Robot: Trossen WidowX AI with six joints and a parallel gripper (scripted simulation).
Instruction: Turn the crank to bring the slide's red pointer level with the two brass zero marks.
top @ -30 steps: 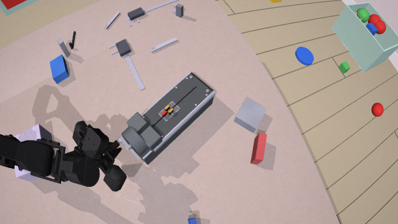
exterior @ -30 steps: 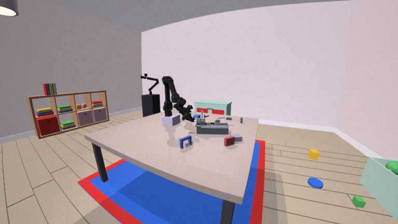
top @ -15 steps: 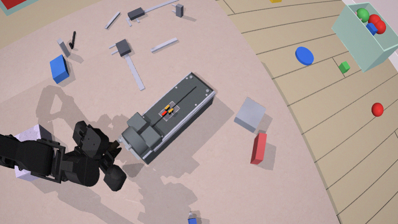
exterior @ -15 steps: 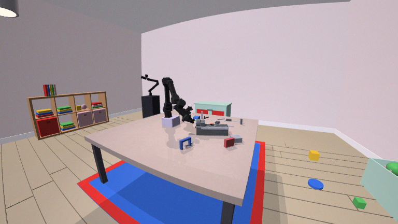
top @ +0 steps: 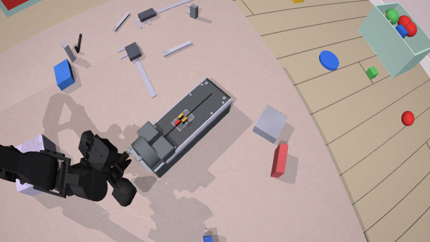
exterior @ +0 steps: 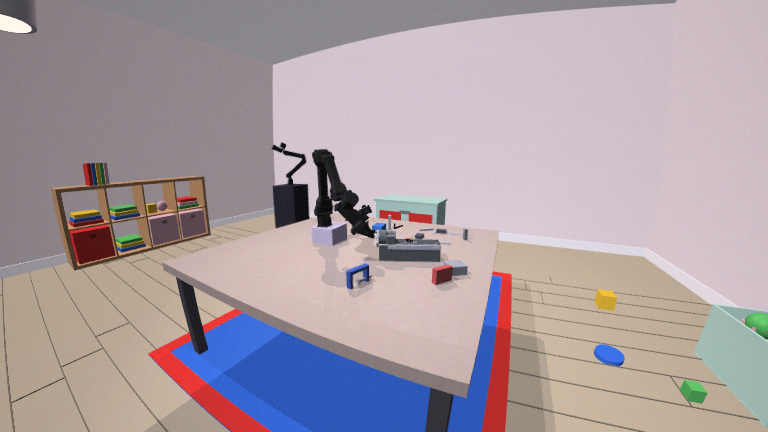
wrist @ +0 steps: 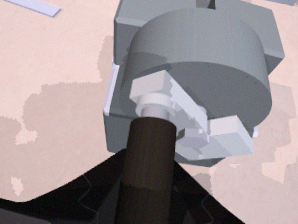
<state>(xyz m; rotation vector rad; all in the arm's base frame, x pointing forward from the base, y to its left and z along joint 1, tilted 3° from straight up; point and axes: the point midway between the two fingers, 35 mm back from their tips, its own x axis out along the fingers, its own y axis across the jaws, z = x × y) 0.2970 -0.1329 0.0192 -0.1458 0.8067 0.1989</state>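
Now: gripper tip 3 cm below the dark brown crank handle and 2 cm past it. From my gripper tip the other things lie so: red pointer 15 cm ahead, 2 cm to the left; then red block 32 cm ahead, 18 cm to the right, 6 cm below; then grey block 36 cm ahead, 9 cm to the right, 7 cm below.
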